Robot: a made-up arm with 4 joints. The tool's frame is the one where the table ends. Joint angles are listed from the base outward.
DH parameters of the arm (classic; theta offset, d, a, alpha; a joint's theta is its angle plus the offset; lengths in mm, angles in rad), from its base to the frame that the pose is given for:
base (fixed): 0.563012 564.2 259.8 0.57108
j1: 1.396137 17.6 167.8 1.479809
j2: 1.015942 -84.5 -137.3 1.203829
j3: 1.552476 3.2 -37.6 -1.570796
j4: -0.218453 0 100.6 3.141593
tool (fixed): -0.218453 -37.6 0 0
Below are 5 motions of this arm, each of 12 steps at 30 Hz.
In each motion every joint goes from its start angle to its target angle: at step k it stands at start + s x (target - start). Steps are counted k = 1, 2, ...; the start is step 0. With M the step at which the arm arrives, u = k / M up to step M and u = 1 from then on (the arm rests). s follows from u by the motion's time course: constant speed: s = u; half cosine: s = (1 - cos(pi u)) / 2; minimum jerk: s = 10 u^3 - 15 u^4 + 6 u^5.
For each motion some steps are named. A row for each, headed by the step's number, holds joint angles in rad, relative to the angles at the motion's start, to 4 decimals.
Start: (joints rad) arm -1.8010 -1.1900 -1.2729 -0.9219
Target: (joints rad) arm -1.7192 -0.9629 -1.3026 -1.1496
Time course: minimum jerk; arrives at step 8
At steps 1, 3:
1: 0.0013 0.0036 -0.0005 -0.0037
3: 0.0225 0.0625 -0.0082 -0.0627

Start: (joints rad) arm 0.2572 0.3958 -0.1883 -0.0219
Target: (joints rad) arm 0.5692 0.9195 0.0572 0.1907
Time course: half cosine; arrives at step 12
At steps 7, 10, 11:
7: 0.1964 0.3296 0.1545 0.1338
10: 0.2911 0.4886 0.2291 0.1984
11: 0.3067 0.5148 0.2413 0.2090

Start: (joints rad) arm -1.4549 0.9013 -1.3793 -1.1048
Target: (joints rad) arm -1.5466 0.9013 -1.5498 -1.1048
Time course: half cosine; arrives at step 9
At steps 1, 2, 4, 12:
1: -0.0028 0.0000 -0.0051 0.0000
2: -0.0107 0.0000 -0.0199 0.0000
4: -0.0379 0.0000 -0.0704 0.0000
12: -0.0917 0.0000 -0.1705 0.0000

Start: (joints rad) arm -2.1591 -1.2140 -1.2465 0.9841
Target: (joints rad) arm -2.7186 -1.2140 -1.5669 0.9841
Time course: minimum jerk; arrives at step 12
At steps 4, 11, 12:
4: -0.1174 0.0000 -0.0672 0.0000
11: -0.5567 0.0000 -0.3188 0.0000
12: -0.5595 0.0000 -0.3204 0.0000

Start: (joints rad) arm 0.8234 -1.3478 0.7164 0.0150
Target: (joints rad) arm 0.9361 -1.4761 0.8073 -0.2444
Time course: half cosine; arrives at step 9
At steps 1, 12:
1: 0.0034 -0.0039 0.0027 -0.0078
12: 0.1127 -0.1283 0.0909 -0.2594

